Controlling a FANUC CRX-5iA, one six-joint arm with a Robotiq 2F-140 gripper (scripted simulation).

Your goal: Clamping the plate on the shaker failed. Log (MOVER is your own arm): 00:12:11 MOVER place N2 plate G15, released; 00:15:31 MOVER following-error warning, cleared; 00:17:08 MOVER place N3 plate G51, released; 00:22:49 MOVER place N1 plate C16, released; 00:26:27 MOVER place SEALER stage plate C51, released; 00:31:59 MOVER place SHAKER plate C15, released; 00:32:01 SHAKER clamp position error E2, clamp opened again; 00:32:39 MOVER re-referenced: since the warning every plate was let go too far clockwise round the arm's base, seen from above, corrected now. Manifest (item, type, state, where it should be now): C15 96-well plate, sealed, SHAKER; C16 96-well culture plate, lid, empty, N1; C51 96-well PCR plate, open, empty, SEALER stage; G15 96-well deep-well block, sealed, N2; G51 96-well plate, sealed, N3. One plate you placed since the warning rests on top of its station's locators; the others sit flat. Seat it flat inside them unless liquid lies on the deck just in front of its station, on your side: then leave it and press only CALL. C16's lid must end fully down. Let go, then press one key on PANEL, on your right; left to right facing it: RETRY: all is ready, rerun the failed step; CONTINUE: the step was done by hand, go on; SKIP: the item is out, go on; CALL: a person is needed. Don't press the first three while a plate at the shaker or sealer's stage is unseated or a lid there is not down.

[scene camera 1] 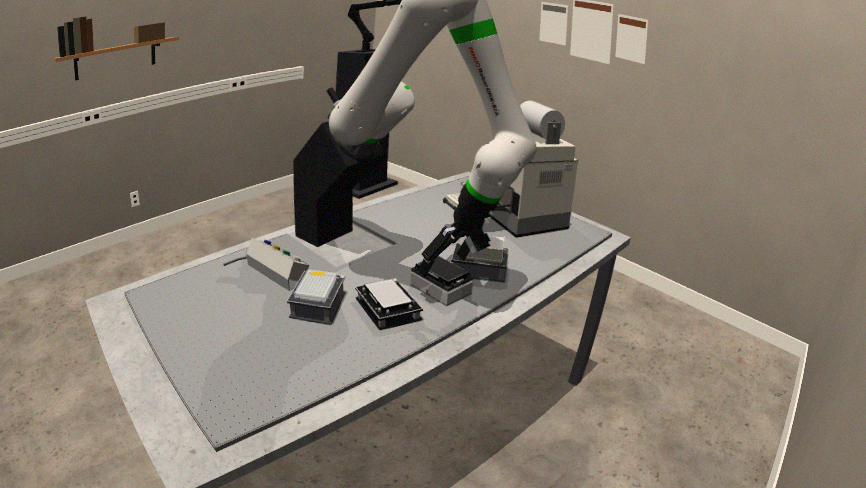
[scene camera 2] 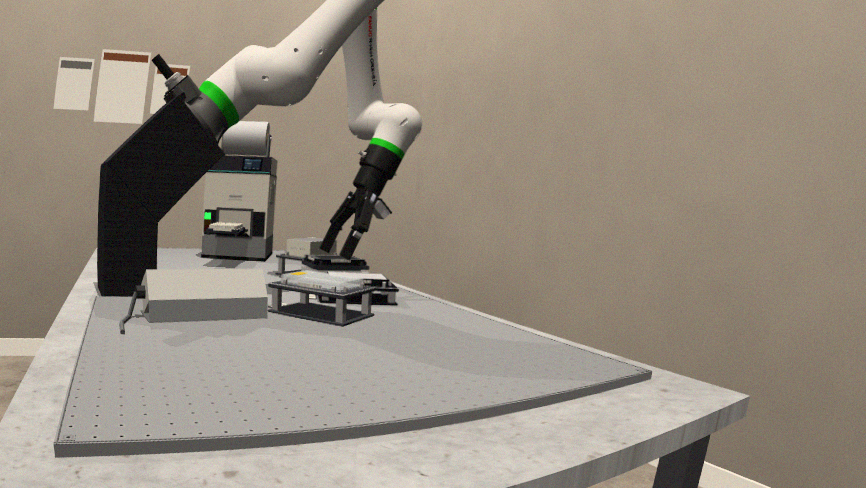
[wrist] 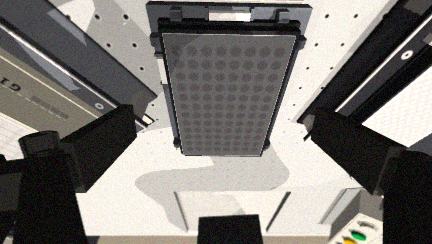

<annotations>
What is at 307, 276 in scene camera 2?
A lidded culture plate.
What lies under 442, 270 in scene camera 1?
A dark sealed plate.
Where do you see a dark sealed plate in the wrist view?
225, 78
</annotations>
